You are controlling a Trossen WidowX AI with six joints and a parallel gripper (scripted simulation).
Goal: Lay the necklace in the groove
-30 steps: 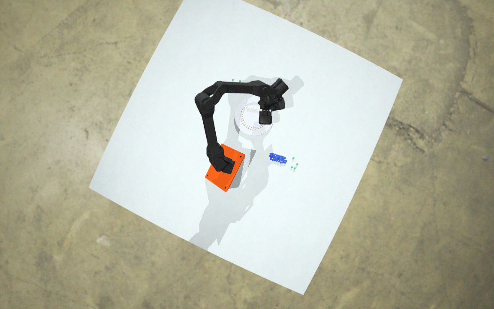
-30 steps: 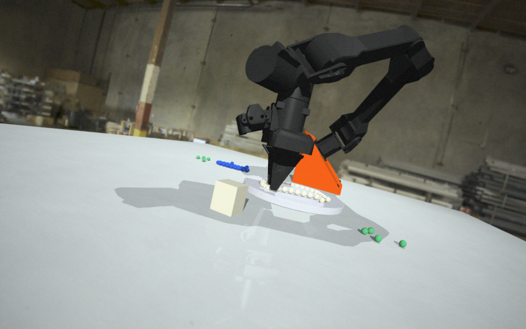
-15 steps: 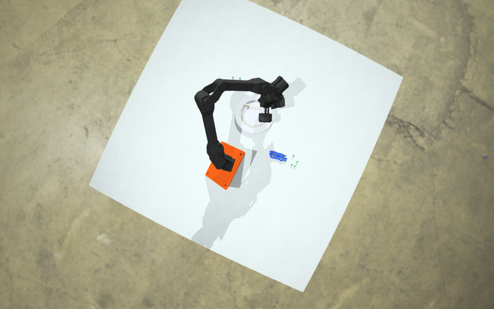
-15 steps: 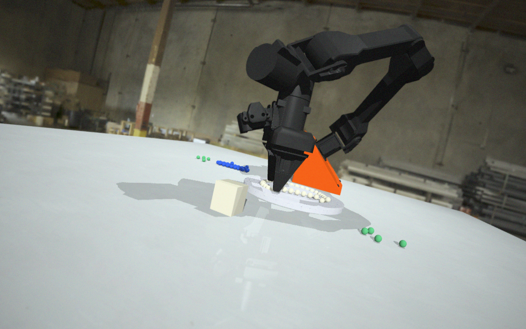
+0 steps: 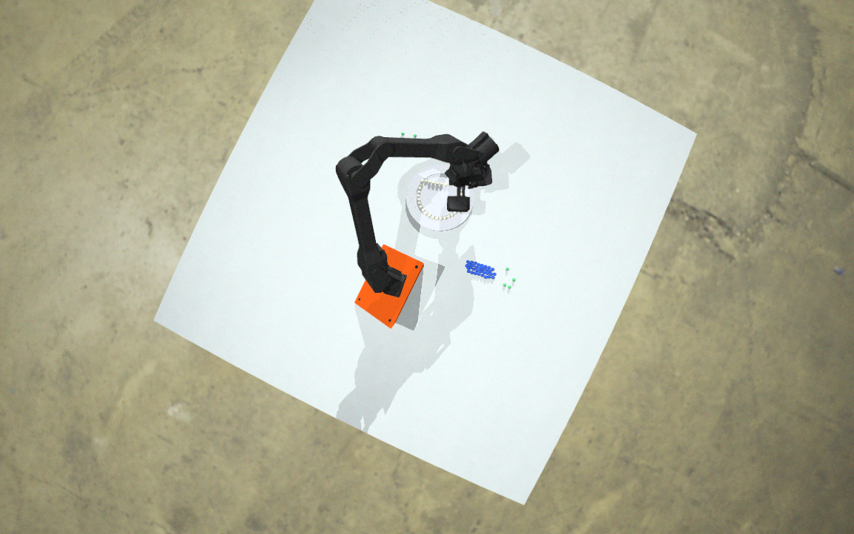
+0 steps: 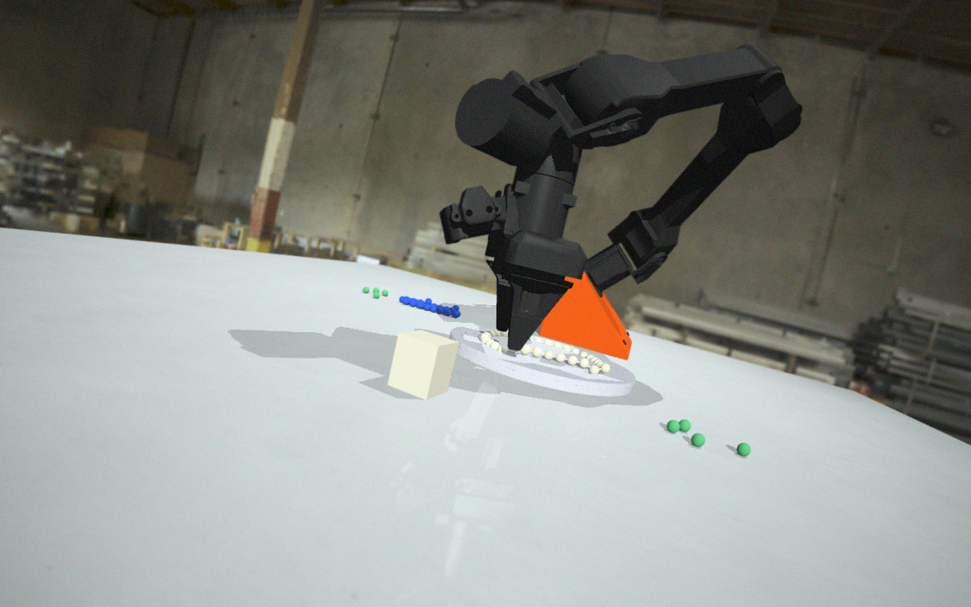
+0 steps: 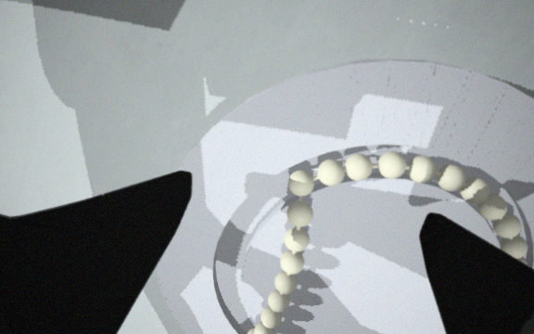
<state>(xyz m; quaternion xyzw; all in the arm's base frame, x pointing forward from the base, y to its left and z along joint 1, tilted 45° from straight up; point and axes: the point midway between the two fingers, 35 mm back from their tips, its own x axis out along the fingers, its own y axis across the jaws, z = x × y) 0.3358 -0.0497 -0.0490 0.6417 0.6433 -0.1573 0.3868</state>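
My gripper tip is now 5 cm past the round bead board, 3 cm to the right of it and 1 cm above it. The rest, counted from my gripper tip: cream cube 15 cm ahead, 3 cm to the right, 1 cm below.
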